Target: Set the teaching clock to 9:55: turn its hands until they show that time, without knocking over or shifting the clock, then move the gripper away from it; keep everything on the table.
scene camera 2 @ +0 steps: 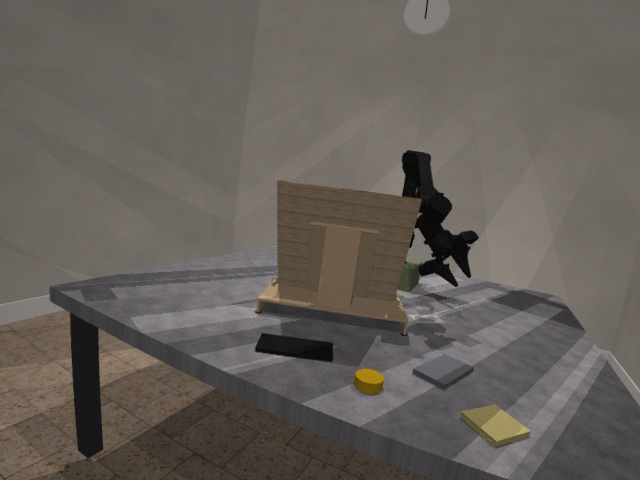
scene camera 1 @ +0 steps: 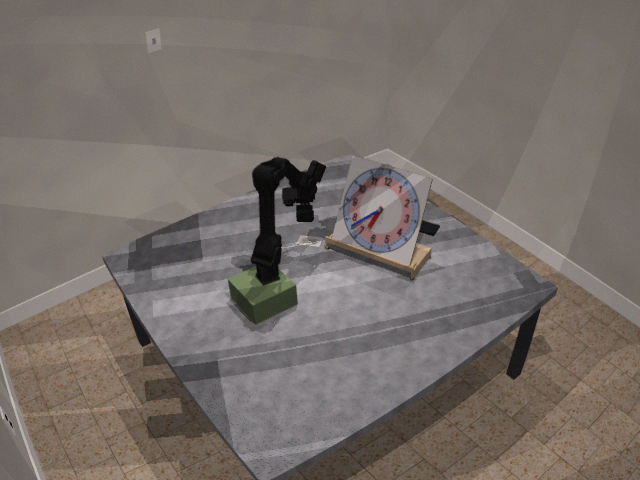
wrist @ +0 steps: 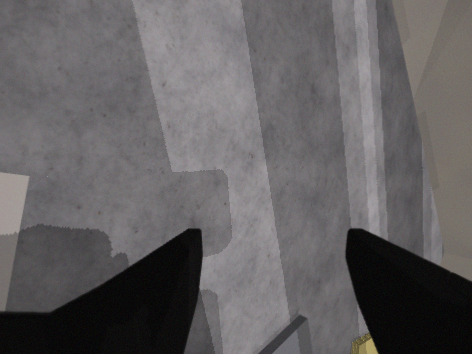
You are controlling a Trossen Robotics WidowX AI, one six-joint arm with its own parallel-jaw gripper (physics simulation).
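Places are measured from the arm's base along level axes (x left, y back, z up), in metres.
Where they show: gripper, fingertip midpoint: (scene camera 2: 463, 282) (scene camera 1: 301, 201) (wrist: 273, 242); arm's base, origin of the base link: (scene camera 1: 267, 277).
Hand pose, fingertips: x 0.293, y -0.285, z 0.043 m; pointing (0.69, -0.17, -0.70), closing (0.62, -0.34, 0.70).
Each offset is from my fingertips to the top centre of the thing. Level surfaces: height alone.
The teaching clock (scene camera 1: 387, 242) (scene camera 2: 351, 206) stands upright, leaning back in its wooden stand (scene camera 1: 369, 254) (scene camera 2: 356, 308). Its face is seen in scene view 1. The long blue hand (scene camera 1: 364, 219) points between 7 and 8. The short red hand @(dx -0.276, dy -0.153, dz +0.070 m) (scene camera 1: 373, 221) points between 6 and 7. My gripper (scene camera 1: 297, 204) (scene camera 2: 463, 281) (wrist: 273, 242) is partly open and empty. It hangs above the table to the left of the clock in scene view 1, apart from the clock and its hands.
On the table @(dz -0.130 m) (scene camera 1: 310, 387) behind the clock lie a black slab @(dx -0.228, dy -0.402, dz -0.122 m) (scene camera 1: 430, 228) (scene camera 2: 294, 347), an orange disc @(dx -0.055, dy -0.425, dz -0.111 m) (scene camera 2: 368, 380), a grey slab @(dx +0.042, dy -0.274, dz -0.120 m) (scene camera 2: 443, 369) (wrist: 287, 345) and a yellow block @(dx +0.156, dy -0.403, dz -0.119 m) (scene camera 2: 494, 424) (wrist: 366, 345). The arm stands on a green base (scene camera 1: 262, 299) (scene camera 2: 409, 276).
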